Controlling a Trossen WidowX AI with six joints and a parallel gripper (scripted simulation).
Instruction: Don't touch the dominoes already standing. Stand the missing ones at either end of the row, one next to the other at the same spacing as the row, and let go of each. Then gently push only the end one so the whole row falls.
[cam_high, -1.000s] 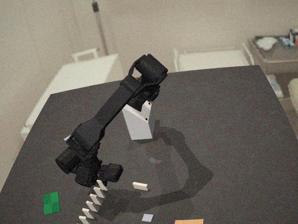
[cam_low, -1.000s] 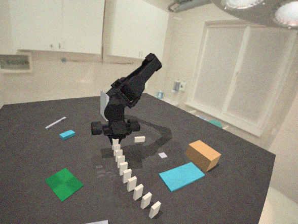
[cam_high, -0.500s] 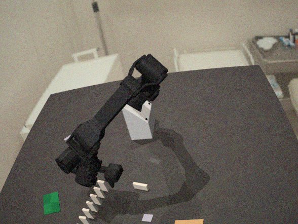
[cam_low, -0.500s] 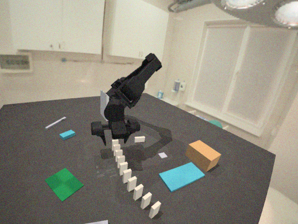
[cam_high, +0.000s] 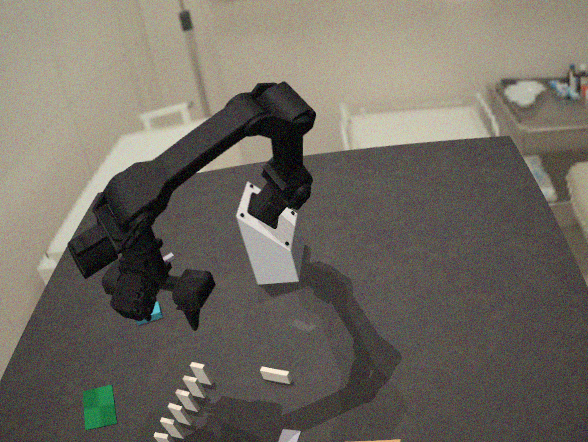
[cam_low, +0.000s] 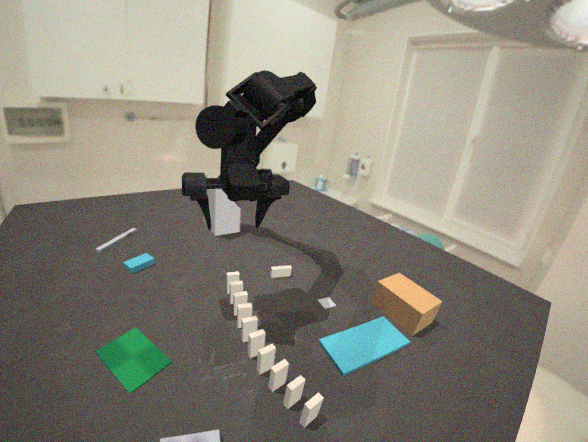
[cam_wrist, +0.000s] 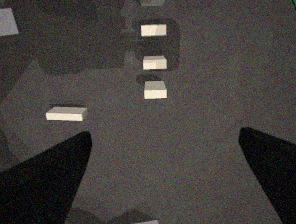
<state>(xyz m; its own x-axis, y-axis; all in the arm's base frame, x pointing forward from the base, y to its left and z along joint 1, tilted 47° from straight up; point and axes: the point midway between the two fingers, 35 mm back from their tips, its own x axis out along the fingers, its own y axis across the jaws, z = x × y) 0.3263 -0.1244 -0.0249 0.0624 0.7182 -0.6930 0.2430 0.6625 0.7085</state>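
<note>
The small lilac tile is 160 mm to the left of my gripper tip, 160 mm below it and 130 mm ahead of it. Round my gripper tip: flat cyan plate: 250 mm ahead, 150 mm to the left, 150 mm below; green tile: 220 mm to the right, 160 mm below, 80 mm ahead; small cyan block: 190 mm behind, 160 mm to the right, 150 mm below.
</note>
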